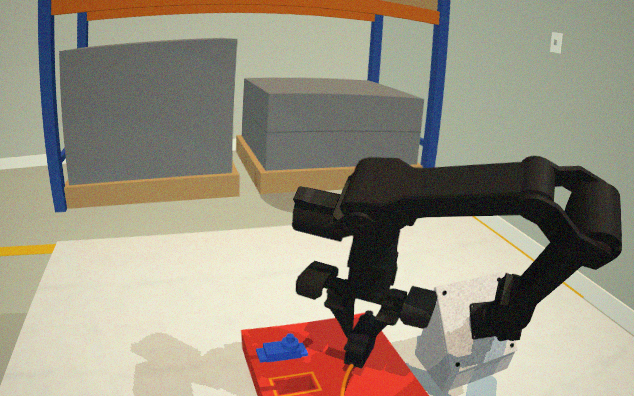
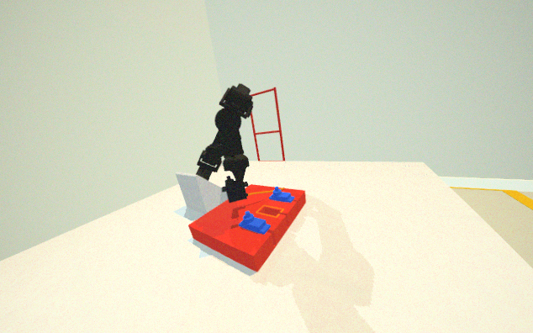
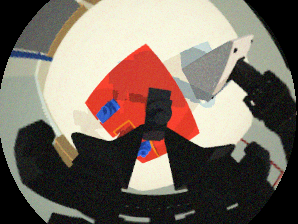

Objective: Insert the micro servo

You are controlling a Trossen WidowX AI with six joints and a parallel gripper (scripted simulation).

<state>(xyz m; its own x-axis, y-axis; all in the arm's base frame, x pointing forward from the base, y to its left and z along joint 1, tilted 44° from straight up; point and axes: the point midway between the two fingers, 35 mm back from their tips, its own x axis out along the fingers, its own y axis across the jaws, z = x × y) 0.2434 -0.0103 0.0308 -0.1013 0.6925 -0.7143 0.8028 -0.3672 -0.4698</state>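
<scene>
Now: gripper tip 100 mm above the red deck and 10 mm past it.
</scene>
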